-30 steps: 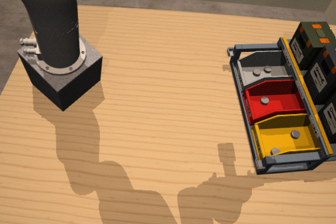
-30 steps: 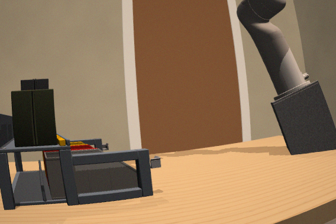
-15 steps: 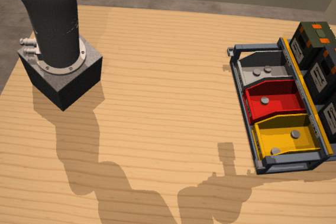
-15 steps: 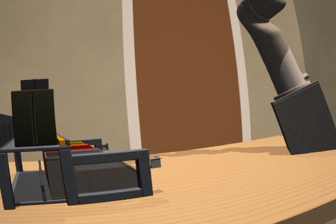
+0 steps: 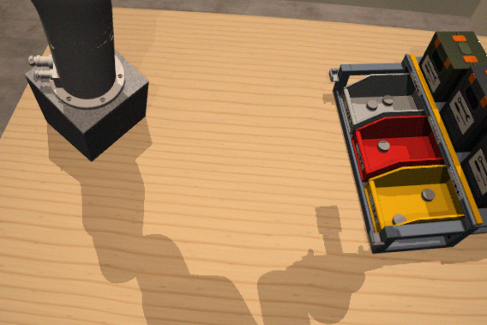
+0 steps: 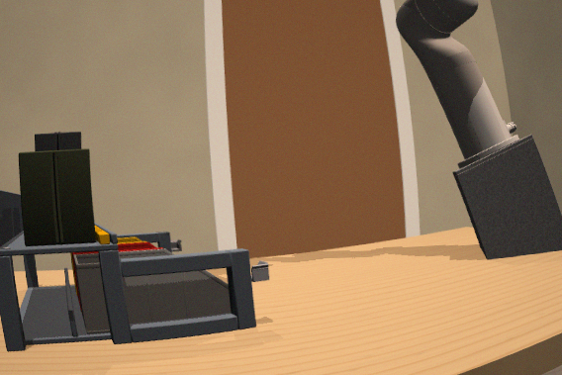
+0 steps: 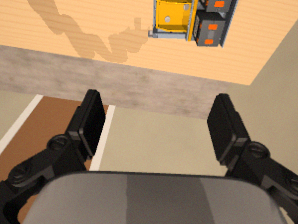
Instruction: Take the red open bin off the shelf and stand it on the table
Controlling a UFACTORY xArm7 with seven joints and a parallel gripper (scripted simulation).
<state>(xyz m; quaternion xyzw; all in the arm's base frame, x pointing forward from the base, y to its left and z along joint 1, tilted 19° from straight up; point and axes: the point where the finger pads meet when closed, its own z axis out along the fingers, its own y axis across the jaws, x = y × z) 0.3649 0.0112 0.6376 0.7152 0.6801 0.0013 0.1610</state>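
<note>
Right now the red open bin is 650 mm below my hand, 80 mm ahead of it and 10 mm to the right of it. Also, from my hand: dark box: 550 mm below, 190 mm ahead, 100 mm to the left; then yellow open bin: 650 mm below, 120 mm to the right, 70 mm ahead.
</note>
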